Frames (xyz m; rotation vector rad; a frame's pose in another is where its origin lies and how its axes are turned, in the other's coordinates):
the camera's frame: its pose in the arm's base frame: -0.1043 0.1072 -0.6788 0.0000 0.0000 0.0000
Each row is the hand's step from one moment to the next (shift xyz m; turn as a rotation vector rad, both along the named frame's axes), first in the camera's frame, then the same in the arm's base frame.
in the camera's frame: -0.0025 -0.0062 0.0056 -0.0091 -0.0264 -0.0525
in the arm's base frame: -0.0025 -0.0062 0.0056 -0.0091 -0.0264 -0.0525
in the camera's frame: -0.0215 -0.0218 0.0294 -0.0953 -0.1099 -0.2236
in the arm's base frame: -0.0215 -0.0218 0.0294 -0.0953 -0.1099 -0.2236
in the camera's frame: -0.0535 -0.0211 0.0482 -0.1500 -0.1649 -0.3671
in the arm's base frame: -0.0535 -0.0211 0.0482 -0.1500 -0.1649 -0.3671
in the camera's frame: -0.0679 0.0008 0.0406 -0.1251 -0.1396 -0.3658
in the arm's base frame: -0.0679 0.0008 0.0406 -0.1251 -0.1396 -0.3658
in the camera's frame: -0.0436 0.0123 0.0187 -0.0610 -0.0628 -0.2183
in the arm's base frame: -0.0436 0.0123 0.0187 -0.0610 -0.0628 -0.2183
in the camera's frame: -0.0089 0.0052 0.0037 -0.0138 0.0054 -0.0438
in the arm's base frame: -0.0089 0.0052 0.0037 -0.0138 0.0054 -0.0438
